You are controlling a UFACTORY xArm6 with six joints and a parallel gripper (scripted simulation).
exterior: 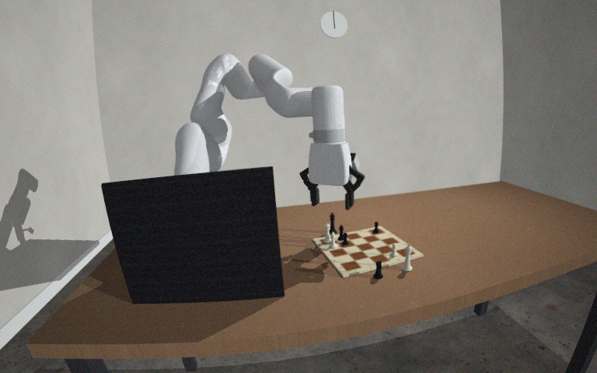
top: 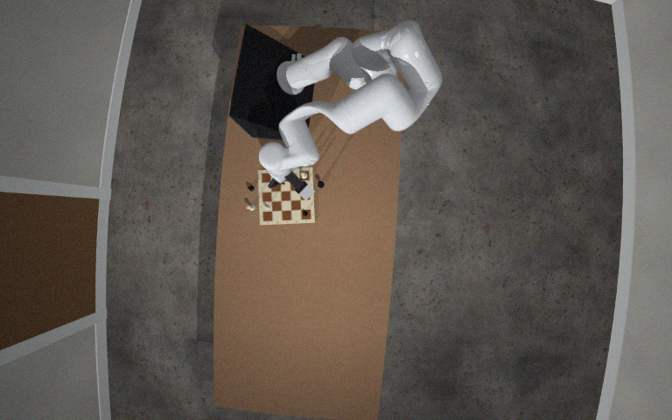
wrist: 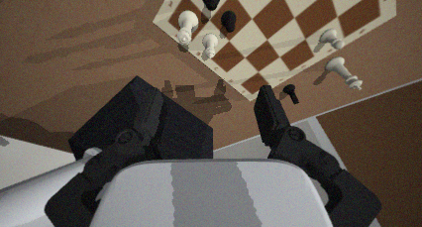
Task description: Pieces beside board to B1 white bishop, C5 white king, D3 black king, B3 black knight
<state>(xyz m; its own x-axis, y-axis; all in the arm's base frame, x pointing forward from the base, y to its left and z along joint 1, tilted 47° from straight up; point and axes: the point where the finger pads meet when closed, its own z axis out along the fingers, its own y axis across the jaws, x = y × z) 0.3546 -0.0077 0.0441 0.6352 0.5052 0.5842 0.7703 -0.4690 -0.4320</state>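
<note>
Now: the white king 13 cm ahead of my hand, 17 cm to the right of it and 10 cm below it. From my hand the other things lie so: chessboard 8 cm ahead, 3 cm to the right, 12 cm below; black king 3 cm ahead, 10 cm to the left, 10 cm below; white pawn 13 cm ahead, 10 cm to the right, 11 cm below.
</note>
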